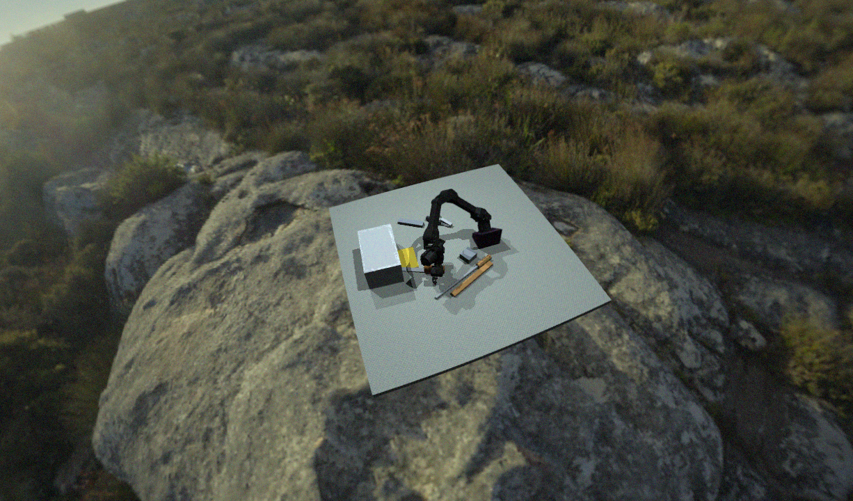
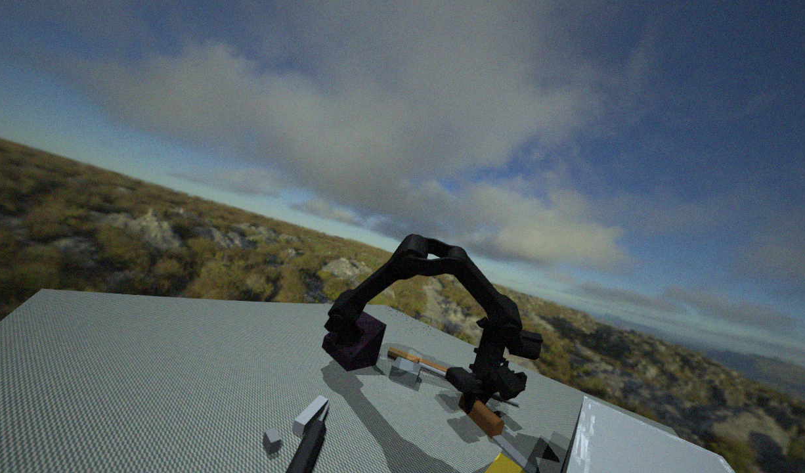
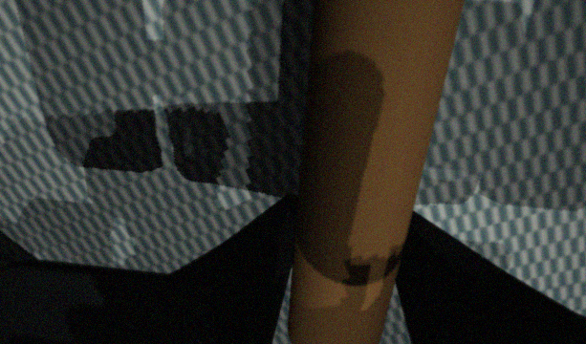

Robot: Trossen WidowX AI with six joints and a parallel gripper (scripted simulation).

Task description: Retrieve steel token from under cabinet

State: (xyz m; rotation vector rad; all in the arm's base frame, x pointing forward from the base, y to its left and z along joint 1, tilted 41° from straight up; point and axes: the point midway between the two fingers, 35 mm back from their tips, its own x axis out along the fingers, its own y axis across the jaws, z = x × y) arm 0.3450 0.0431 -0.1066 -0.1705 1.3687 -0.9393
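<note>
Right now the grey block is 190 mm behind my gripper tip, 20 mm to the right of it and 10 mm above it. Also, from my gripper tip: grey bar 190 mm behind, 310 mm to the right; then small grey cube 170 mm behind, 390 mm to the right; then wooden stick 150 mm behind, 130 mm to the left.
</note>
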